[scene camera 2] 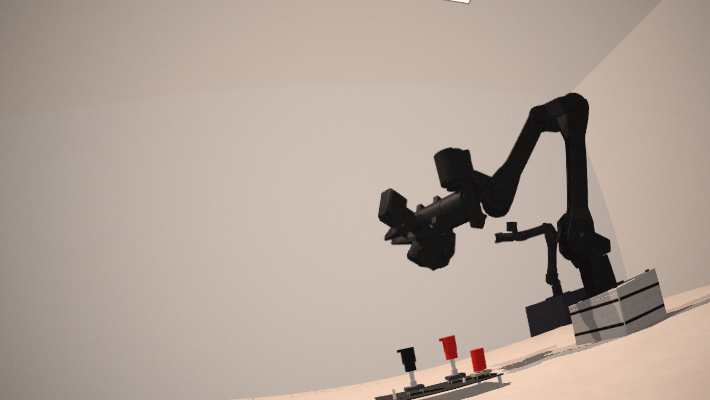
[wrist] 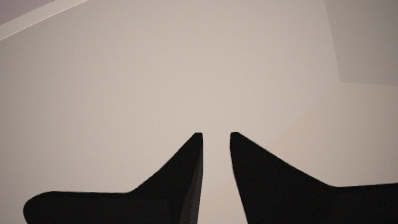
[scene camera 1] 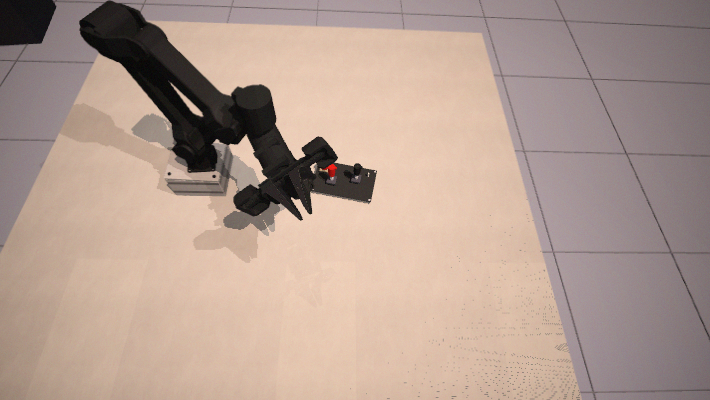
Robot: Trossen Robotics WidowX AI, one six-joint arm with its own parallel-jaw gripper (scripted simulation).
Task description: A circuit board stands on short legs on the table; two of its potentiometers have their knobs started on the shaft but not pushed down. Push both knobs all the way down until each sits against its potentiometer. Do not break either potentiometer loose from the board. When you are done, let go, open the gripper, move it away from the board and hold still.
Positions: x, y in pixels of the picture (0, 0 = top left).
Scene:
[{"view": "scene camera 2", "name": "my gripper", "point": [388, 240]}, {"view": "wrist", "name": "my gripper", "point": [216, 140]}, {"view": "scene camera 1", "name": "my gripper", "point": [305, 216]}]

